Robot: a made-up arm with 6 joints. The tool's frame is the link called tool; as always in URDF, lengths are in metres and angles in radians.
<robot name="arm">
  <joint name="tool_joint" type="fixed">
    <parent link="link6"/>
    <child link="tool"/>
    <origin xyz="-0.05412 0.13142 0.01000" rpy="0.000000 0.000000 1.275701"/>
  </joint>
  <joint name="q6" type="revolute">
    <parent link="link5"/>
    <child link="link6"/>
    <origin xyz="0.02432 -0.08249 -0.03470" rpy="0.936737 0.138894 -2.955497"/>
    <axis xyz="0 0 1"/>
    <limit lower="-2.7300" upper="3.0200"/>
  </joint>
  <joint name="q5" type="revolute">
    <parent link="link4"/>
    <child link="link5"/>
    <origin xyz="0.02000 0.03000 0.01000" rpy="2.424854 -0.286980 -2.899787"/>
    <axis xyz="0 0 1"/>
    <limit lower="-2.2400" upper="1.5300"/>
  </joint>
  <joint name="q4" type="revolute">
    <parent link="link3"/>
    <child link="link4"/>
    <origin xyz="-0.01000 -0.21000 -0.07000" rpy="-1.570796 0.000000 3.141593"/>
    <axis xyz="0 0 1"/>
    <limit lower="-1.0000" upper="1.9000"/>
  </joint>
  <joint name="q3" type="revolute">
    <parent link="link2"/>
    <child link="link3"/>
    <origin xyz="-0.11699 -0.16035 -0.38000" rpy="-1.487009 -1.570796 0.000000"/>
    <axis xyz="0 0 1"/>
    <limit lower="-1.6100" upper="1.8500"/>
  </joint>
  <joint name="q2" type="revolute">
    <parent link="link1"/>
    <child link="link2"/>
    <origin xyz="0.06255 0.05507 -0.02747" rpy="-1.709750 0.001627 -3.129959"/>
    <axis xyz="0 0 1"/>
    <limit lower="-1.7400" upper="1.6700"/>
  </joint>
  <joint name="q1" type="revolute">
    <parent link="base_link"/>
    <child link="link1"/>
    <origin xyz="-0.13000 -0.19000 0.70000" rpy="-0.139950 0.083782 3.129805"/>
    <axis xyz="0 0 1"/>
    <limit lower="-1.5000" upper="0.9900"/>
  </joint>
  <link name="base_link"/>
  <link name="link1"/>
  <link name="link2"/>
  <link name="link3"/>
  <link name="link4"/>
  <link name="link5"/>
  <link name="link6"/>
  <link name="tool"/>
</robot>
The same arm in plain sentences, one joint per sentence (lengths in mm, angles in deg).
The arm has six revolute joints in a row. What follows holds with every joint at zero, and every direction is one of the base frame's.
The first joint lies 130 mm along -x and 190 mm along -y and 700 mm along +z from the base frame's origin and turns about the direction (-0.084504, -0.138507, 0.98675), from -85.94 to 56.72 deg.
The second joint lies 60 mm along -x and 50 mm along -y and 40 mm along -z from the first joint and turns about +y, from -99.69 to 95.68 deg.
The third joint lies 130 mm along -x and 380 mm along -y and 150 mm along +z from the second joint and turns about -z, from -92.25 to 106 deg.
The fourth joint lies 210 mm along -x and 10 mm along -y and 70 mm along +z from the third joint and turns about -x, from -57.3 to 108.86 deg.
The fifth joint lies 10 mm along -x and 20 mm along -y and 30 mm along +z from the fourth joint and turns about the direction (0.723118, 0.364509, 0.586714), from -128.34 to 87.66 deg.
The sixth joint lies 20 mm along +x and 10 mm along +y and 90 mm along -z from the fifth joint and turns about +z, from -156.42 to 173.03 deg.
The tool frame, which is the frame that the pose is given for, lies 110 mm along +x and 90 mm along +y and 10 mm along +z from the sixth joint; its axes are the base frame's turned by roll 0, pitch 0 and yaw 0 deg (as in URDF: about the fixed x, then y, then z).

